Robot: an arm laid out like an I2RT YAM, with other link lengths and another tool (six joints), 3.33 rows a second.
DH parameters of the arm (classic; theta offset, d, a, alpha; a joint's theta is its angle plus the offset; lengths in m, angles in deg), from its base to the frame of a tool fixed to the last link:
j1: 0 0.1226 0.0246 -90
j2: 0 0 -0.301 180
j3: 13.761 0 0.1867 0
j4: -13.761 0.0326 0.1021 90
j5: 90 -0.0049 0 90
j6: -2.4 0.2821 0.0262 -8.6
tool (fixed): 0 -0.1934 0 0
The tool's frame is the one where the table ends.
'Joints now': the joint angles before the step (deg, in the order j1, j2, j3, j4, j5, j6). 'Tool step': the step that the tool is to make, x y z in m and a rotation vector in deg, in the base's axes. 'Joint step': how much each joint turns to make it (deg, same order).
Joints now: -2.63, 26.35, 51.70, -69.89, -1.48, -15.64
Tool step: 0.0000, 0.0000, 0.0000, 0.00, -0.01, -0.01
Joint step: -0.04, 0.00, -0.01, 0.02, -0.02, -0.02
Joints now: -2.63, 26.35, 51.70, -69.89, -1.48, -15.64
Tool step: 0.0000, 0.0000, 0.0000, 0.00, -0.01, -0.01
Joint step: -0.04, 0.00, -0.01, 0.02, -0.02, -0.02
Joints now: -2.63, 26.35, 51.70, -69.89, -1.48, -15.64
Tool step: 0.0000, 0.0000, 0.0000, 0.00, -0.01, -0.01
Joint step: -0.04, 0.00, -0.01, 0.02, -0.02, -0.02
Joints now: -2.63, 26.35, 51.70, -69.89, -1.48, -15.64
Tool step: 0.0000, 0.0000, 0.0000, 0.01, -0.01, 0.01
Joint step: 0.05, -0.01, 0.00, 0.00, 0.02, 0.04
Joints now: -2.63, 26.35, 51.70, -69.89, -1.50, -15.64
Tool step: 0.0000, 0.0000, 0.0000, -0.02, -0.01, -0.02
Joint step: -0.11, 0.00, -0.02, 0.03, -0.05, -0.07
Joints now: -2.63, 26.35, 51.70, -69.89, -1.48, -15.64
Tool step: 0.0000, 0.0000, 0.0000, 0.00, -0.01, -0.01
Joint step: -0.04, 0.00, -0.01, 0.02, -0.02, -0.02
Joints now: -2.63, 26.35, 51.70, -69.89, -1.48, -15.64
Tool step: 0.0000, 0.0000, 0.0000, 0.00, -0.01, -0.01
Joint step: -0.04, 0.00, -0.01, 0.02, -0.02, -0.02
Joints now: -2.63, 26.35, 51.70, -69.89, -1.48, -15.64
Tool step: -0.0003, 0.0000, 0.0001, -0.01, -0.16, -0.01
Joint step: -0.01, -0.14, -0.02, 0.04, 0.00, 0.00
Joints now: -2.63, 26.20, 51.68, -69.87, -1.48, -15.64
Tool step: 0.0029, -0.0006, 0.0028, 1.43, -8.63, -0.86
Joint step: 0.19, -4.91, -4.59, 8.30, -0.36, 2.06
